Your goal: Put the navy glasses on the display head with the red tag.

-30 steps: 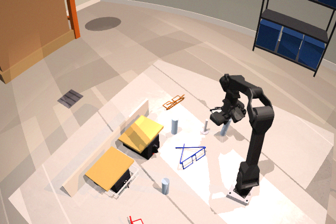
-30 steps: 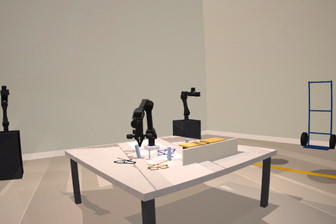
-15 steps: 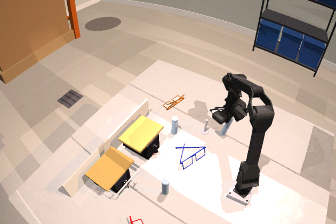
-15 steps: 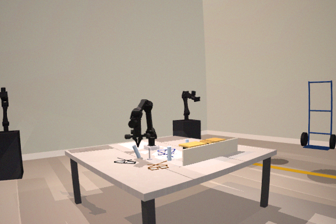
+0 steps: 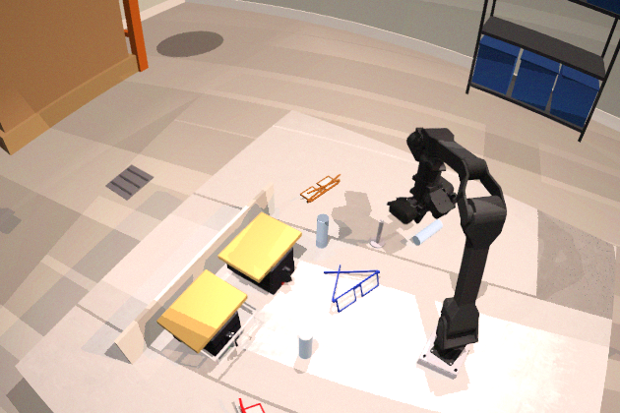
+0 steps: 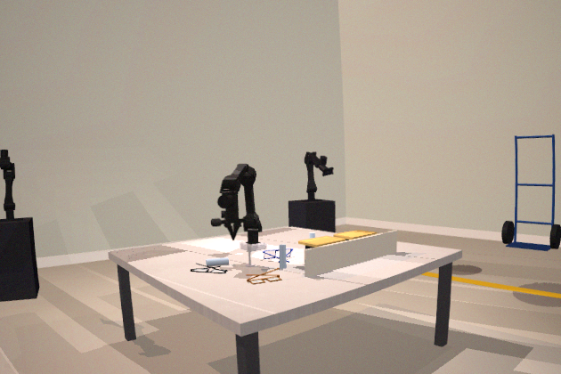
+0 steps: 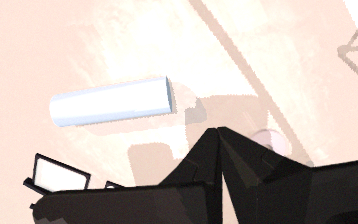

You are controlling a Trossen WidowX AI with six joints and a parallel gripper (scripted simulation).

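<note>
My gripper tip is now 8 cm short of the white post, 4 cm to the right of it and 8 cm above it. Also, from my gripper tip: low board: 31 cm ahead, 45 cm to the left, 5 cm below.
</note>
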